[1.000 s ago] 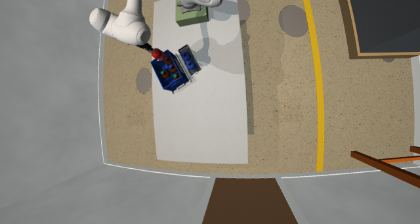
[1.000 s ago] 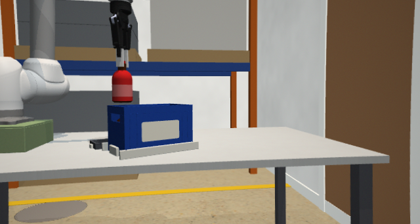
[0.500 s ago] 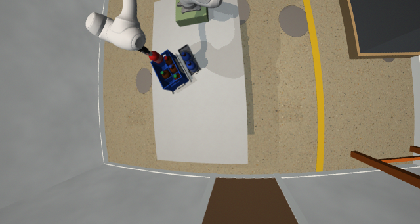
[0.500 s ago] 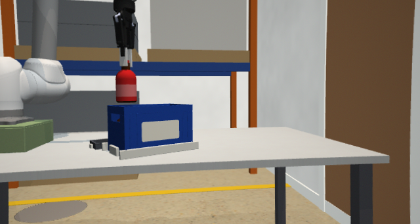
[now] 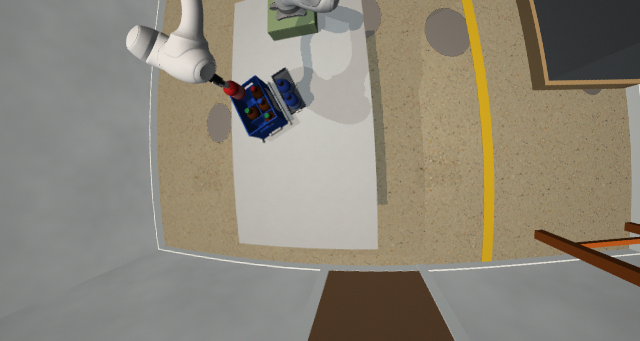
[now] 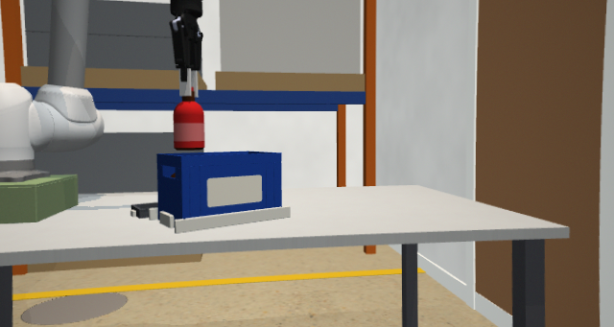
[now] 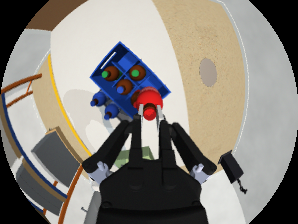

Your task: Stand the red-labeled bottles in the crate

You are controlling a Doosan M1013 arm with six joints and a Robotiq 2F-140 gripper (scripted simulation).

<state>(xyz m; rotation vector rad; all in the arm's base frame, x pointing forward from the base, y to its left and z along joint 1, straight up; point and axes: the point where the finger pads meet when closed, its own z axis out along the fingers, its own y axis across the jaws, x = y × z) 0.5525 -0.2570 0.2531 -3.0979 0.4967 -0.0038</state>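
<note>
Now: hand 90 mm above the red-labeled bottle. Round my hand: blue crate (70 mm ahead, 60 mm to the left, 270 mm below).
</note>
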